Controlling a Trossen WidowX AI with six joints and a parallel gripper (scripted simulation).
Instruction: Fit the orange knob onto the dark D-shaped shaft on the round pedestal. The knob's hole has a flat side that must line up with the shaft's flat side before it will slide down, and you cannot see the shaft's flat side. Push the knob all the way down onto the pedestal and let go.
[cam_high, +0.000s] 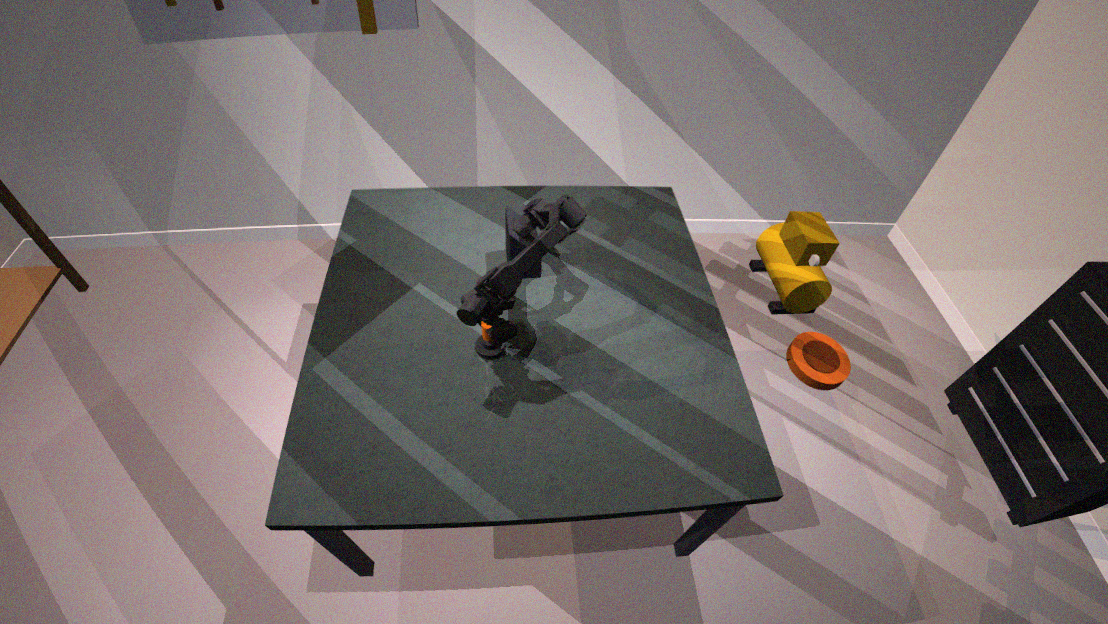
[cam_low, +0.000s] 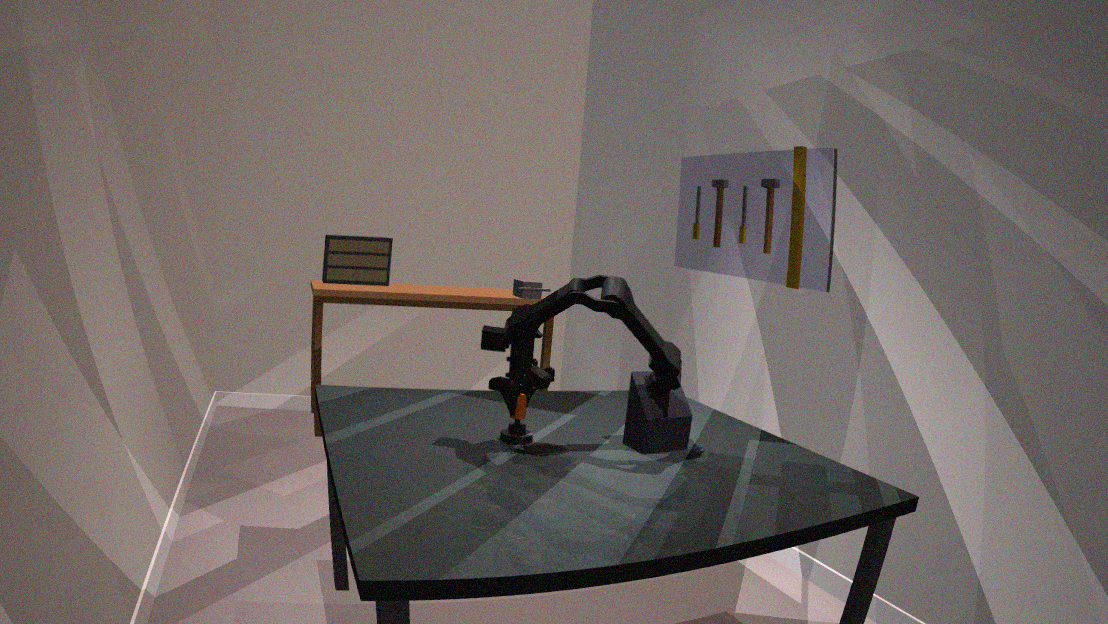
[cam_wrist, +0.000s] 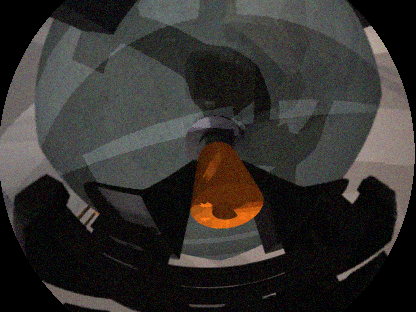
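The orange knob lies 2 cm above my gripper tip. The rest, counted from my gripper tip: round pedestal 4 cm below.
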